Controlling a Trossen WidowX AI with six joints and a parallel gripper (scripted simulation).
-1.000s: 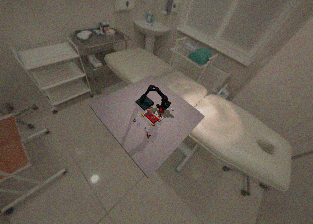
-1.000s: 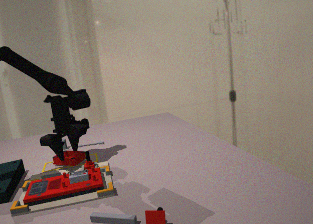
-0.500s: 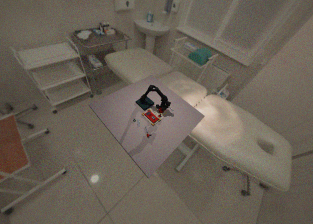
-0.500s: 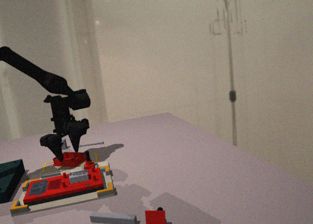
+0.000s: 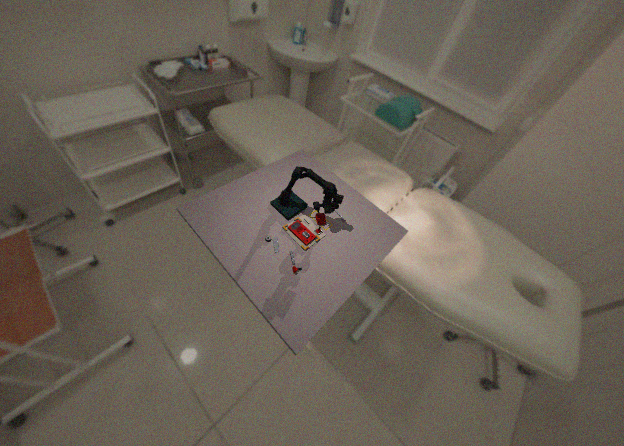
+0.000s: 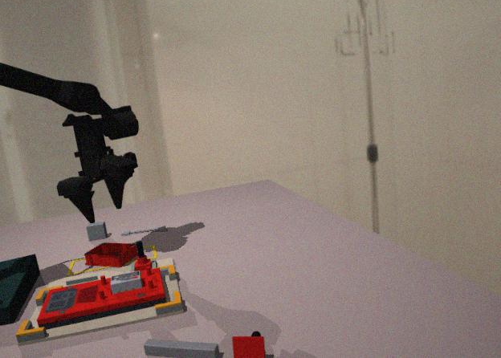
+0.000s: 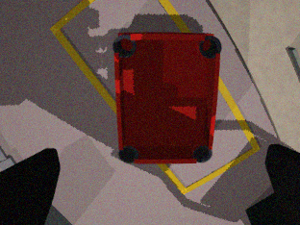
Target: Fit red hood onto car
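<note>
Now: gripper tip 10 mm past the red hood and 90 mm above it. From my gripper tip the other things lie so: grey engine block: 50 mm ahead, 200 mm to the right, 80 mm below.
</note>
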